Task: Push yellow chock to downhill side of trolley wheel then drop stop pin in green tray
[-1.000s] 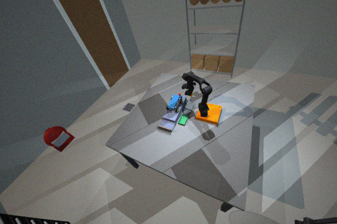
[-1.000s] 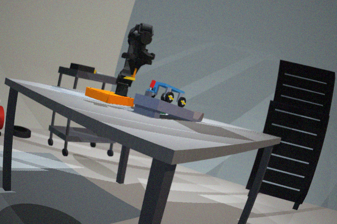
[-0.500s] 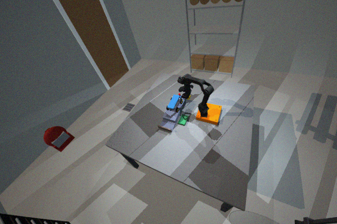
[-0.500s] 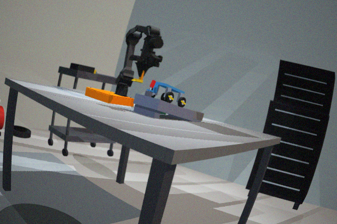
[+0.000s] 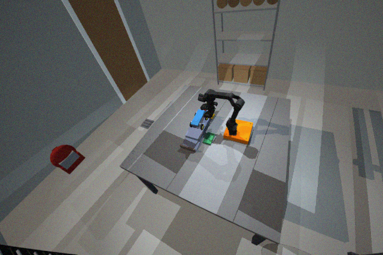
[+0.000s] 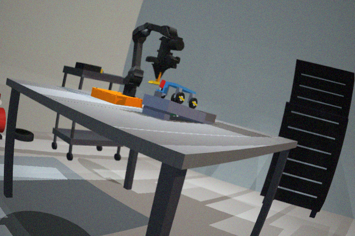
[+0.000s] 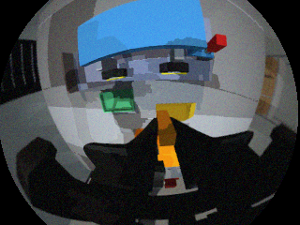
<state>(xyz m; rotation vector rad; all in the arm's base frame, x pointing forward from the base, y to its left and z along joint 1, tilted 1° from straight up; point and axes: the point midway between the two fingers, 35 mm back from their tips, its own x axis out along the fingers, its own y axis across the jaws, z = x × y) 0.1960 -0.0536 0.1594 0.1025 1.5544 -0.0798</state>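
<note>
Now: gripper tip 10 cm to the left of the red-headed stop pin, 9 cm short of it and 4 cm above it. Round my gripper tip: yellow chock 2 cm to the right, 1 cm below; then grey ramp 13 cm ahead, 12 cm below, 2 cm to the left; then blue trolley 13 cm ahead, 6 cm below, 1 cm to the left.
</note>
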